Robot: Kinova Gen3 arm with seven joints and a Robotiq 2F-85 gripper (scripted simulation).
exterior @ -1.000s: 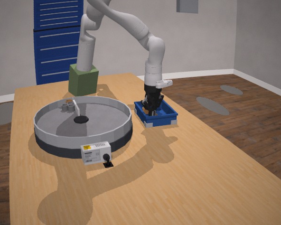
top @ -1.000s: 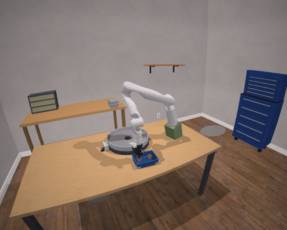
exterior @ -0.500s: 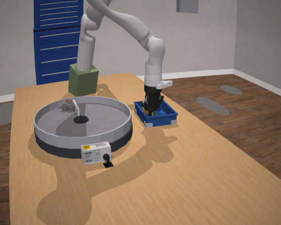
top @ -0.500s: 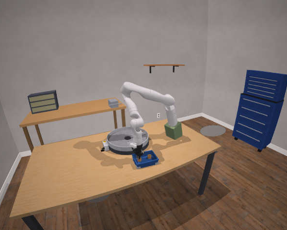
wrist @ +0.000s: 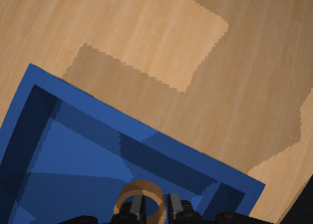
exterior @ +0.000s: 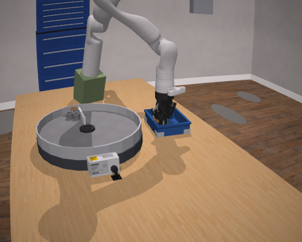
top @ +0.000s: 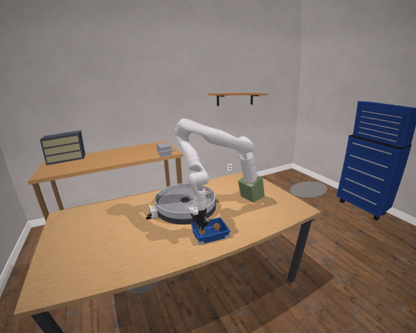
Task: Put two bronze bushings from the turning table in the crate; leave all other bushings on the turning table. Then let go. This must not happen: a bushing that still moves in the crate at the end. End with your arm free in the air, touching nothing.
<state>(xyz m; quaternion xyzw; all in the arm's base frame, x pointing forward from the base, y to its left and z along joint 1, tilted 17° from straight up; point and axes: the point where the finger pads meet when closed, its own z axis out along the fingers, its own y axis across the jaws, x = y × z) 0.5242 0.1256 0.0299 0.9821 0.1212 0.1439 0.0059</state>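
The blue crate is 40 mm to the left of my hand, 40 mm behind it and 10 mm below it. Round my hand: grey turning table: 310 mm to the right, 70 mm behind, 10 mm above.
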